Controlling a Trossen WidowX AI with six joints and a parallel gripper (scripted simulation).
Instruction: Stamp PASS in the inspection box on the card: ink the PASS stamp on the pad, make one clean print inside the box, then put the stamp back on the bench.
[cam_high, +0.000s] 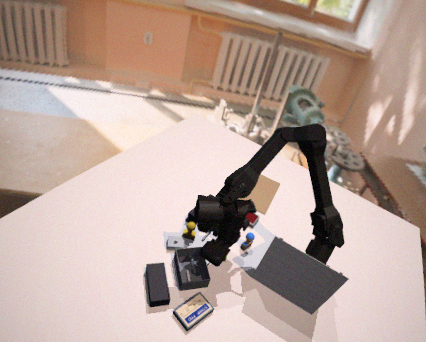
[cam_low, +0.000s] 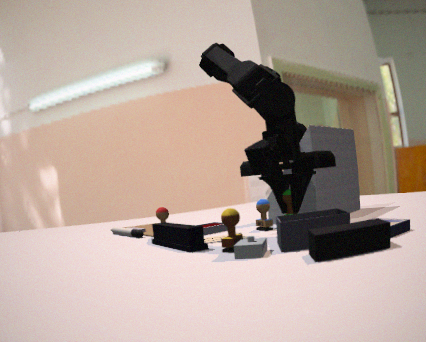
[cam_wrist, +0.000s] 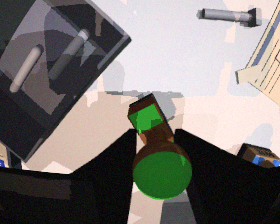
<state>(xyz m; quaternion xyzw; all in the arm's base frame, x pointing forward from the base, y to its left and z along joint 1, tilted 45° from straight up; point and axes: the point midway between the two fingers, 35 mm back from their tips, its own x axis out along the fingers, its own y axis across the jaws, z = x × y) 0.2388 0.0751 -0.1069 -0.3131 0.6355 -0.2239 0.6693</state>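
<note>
My gripper tip is 40 mm short of the red ink pad, 230 mm to the left of it and 40 mm above it. Also, from my gripper tip: grey tray: 40 mm ahead, 90 mm to the left, 30 mm below; then screw: 90 mm ahead, 60 mm to the right, 40 mm below; then green-knobbed stamp: right at my gripper tip.
</note>
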